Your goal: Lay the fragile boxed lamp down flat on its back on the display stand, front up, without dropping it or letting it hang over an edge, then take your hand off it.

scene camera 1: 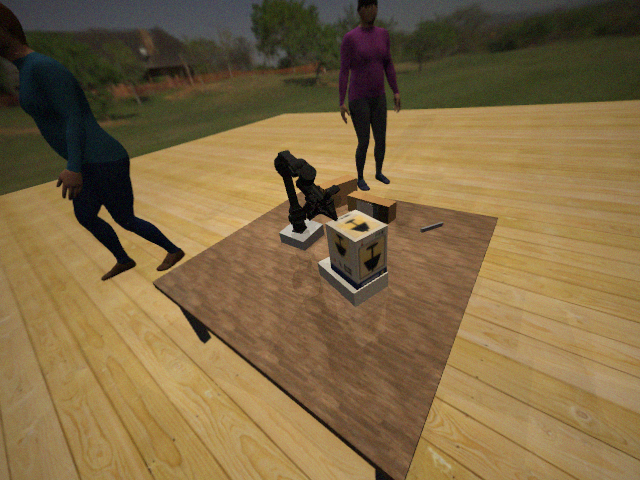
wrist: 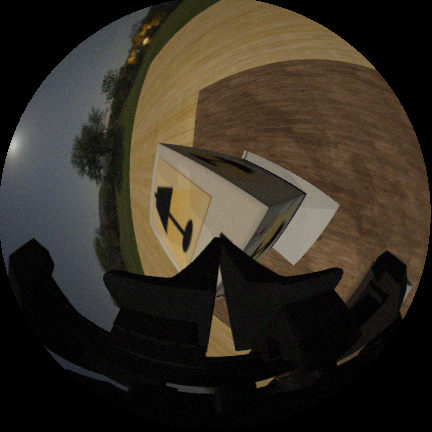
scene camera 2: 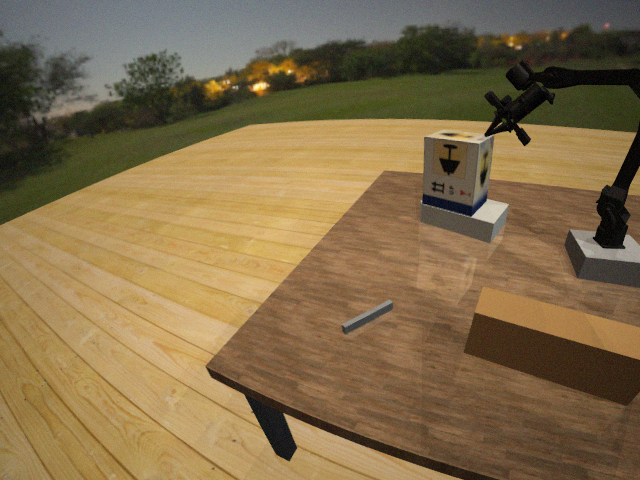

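Where they show: gripper, between the fingertips: (scene camera 1: 336, 220) (wrist: 218, 242) (scene camera 2: 484, 135); arm's base, origin of its link: (scene camera 1: 299, 229) (scene camera 2: 608, 243).
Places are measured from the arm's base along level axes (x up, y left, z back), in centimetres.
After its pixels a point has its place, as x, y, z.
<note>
The boxed lamp (scene camera 1: 357, 253) @(18.0, -32.0, -46.9) (scene camera 2: 448, 173) @(12.6, -15.2, -46.0) (wrist: 230, 200) @(23.0, -24.5, -33.8), a white carton with dark lamp pictures on yellow panels and a blue band at its bottom, stands upright on the display stand (scene camera 1: 371, 290) @(-3.0, -27.5, -50.0) (scene camera 2: 457, 223) @(-3.1, -12.7, -42.1) (wrist: 311, 220) @(0.3, -18.7, -29.5), a low pale block. A strip of the stand's top shows on the side towards the arm. My gripper (scene camera 1: 336, 219) @(23.3, -21.4, -34.8) (scene camera 2: 486, 135) @(23.3, -21.4, -34.8) (wrist: 218, 242) @(23.3, -21.4, -34.8) is shut and empty. It slants down, with its fingertips at the carton's top edge on the arm's side. Whether they touch the carton cannot be told. The fingers hide part of the carton in the wrist view.
The arm's pale base block (scene camera 1: 301, 236) @(-0.5, -5.3, -4.2) (scene camera 2: 602, 259) @(0.2, 9.0, -6.2) stands beside the stand on the wooden table (scene camera 1: 305, 330) @(-6.6, -51.6, -33.0) (scene camera 2: 413, 361) @(-6.6, 39.7, -53.5). Brown cardboard boxes (scene camera 1: 373, 203) @(3.9, 31.8, -31.7) (scene camera 2: 553, 343) @(2.6, 40.5, -30.3) and a thin grey bar (scene camera 1: 431, 226) @(-4.7, 29.3, -64.0) (scene camera 2: 367, 316) @(-4.6, 30.8, -64.2) lie on the table. Two people stand beyond the table.
</note>
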